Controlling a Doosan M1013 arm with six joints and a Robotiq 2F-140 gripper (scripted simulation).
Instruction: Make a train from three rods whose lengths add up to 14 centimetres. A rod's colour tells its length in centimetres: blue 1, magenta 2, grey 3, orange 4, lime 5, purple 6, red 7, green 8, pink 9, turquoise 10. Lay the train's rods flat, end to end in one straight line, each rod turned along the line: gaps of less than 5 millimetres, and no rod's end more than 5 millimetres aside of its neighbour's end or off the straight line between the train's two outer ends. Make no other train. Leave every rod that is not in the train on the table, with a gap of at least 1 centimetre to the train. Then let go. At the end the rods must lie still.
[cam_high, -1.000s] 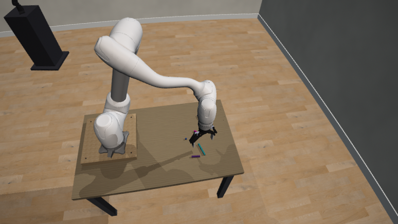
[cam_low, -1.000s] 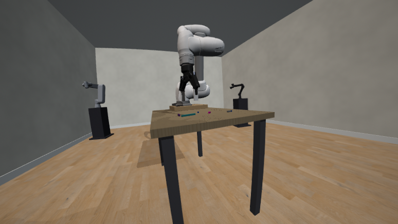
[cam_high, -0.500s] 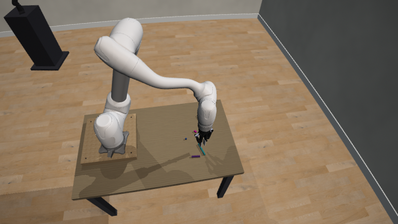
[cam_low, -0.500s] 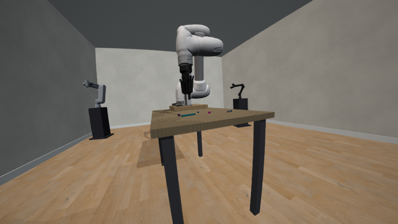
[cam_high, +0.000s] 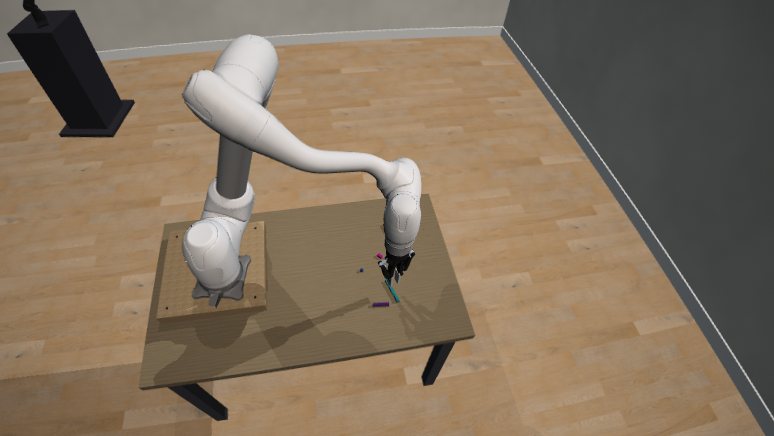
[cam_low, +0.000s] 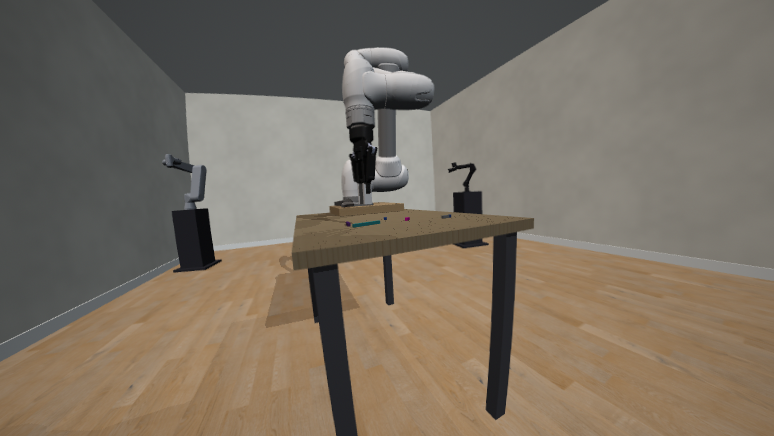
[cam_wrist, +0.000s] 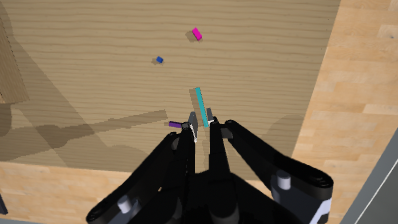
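My gripper is now 100 mm above the turquoise rod. Also, from my hand: purple rod 100 mm below, 60 mm to the right, 40 mm behind; then grey rod 280 mm to the left, 100 mm below, 20 mm behind; then magenta rod 150 mm to the left, 100 mm below, 50 mm behind.
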